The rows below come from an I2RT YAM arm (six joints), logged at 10 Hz.
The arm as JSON. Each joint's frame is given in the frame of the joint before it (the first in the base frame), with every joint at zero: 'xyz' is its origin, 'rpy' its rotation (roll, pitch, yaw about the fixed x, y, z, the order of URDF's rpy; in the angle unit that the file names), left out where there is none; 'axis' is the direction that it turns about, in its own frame. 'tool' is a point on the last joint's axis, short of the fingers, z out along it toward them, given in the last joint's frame.
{
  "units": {
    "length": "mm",
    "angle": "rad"
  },
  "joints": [
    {
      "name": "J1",
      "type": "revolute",
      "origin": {
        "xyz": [
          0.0,
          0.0,
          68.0
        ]
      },
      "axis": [
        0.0,
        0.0,
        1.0
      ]
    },
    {
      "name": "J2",
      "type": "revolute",
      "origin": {
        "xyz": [
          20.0,
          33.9,
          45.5
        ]
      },
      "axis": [
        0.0,
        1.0,
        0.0
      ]
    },
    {
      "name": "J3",
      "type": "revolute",
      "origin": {
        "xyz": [
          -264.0,
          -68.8,
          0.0
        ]
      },
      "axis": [
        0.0,
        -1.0,
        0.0
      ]
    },
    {
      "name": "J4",
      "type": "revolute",
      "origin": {
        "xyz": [
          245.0,
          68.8,
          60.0
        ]
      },
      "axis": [
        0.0,
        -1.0,
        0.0
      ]
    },
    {
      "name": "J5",
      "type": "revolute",
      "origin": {
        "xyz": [
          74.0,
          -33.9,
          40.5
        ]
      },
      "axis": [
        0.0,
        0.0,
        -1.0
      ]
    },
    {
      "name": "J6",
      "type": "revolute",
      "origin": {
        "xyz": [
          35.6,
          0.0,
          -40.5
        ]
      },
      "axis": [
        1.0,
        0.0,
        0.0
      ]
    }
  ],
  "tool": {
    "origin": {
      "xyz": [
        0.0,
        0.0,
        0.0
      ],
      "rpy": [
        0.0,
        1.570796,
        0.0
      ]
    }
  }
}
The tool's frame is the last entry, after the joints.
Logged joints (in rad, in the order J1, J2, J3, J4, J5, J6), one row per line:
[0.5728, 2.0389, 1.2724, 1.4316, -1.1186, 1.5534]
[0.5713, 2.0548, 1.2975, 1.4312, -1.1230, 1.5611]
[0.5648, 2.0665, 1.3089, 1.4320, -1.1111, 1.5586]
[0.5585, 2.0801, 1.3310, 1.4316, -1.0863, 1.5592]
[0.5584, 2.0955, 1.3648, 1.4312, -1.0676, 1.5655]
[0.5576, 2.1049, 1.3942, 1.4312, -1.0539, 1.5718]
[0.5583, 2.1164, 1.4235, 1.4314, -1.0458, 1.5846]
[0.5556, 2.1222, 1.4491, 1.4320, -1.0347, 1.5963]
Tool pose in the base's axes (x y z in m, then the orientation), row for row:
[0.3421, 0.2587, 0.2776, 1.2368, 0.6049, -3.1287]
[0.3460, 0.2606, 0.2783, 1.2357, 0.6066, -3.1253]
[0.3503, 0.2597, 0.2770, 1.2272, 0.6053, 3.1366]
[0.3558, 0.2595, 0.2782, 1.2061, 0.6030, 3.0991]
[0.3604, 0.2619, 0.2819, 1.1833, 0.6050, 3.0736]
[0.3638, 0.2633, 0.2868, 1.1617, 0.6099, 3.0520]
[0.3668, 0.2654, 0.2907, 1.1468, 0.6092, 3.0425]
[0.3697, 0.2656, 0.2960, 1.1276, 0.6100, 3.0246]
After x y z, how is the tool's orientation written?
As angles about the fixed x, y, z axes (roll, pitch, yaw), in radians.
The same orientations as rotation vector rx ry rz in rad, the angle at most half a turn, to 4 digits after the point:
[-0.7006, 1.5700, 2.2160]
[-0.7058, 1.5680, 2.2183]
[-0.6871, 1.5604, 2.2118]
[-0.6566, 1.5404, 2.2056]
[-0.6426, 1.5166, 2.2061]
[-0.6353, 1.4928, 2.2059]
[-0.6310, 1.4780, 2.2123]
[-0.6225, 1.4582, 2.2149]

